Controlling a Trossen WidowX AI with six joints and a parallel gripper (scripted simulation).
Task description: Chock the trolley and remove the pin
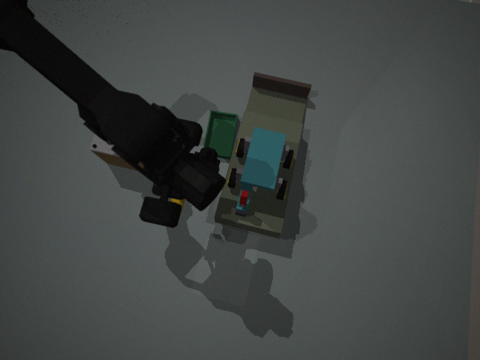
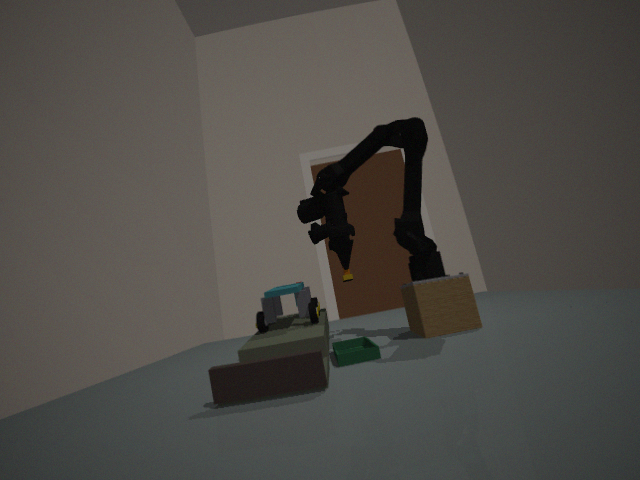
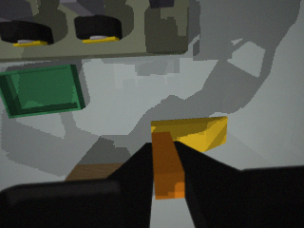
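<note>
Now: gripper tip 130 mm short of the red-headed stop pin, 50 mm above it and 20 mm to the left of it. From my gripper tip the other things lie so: olive ramp 160 mm ahead, 130 mm below, 70 mm to the left; blue trolley 160 mm ahead, 70 mm to the left, 60 mm below; yellow chock 20 mm to the right, 10 mm below.
</note>
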